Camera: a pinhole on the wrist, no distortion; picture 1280 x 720 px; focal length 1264.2 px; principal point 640.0 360.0 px. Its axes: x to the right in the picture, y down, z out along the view. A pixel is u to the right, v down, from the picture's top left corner.
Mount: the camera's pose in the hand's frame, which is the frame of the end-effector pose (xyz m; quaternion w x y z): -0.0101 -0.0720 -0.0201 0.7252 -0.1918 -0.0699 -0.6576
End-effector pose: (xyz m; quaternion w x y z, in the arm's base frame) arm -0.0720 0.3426 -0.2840 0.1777 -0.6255 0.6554 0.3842
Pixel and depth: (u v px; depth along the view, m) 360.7 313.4 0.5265
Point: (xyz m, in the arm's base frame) -0.4023 0.6089 -0.5176
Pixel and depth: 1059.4 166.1 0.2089
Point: -0.0636 0.4948 -0.4297
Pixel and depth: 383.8 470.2 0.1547
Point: -0.1167 0.4045 -0.3652
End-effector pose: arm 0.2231 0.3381 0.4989 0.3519 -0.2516 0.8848 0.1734
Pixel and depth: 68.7 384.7 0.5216
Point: 0.1991 0.7793 0.2502
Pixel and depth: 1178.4 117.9 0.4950
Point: 0.5569 0.5200 0.1246
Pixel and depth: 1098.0 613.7 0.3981
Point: 0.3658 0.4317 0.1244
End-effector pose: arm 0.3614 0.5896 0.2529 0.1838 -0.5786 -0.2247 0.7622
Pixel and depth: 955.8 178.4 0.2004
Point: 0.1827 0.6026 0.3227
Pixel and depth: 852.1 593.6 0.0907
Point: 0.2937 0.6358 0.2790
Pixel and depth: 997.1 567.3 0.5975
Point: -0.2393 0.6233 0.2265
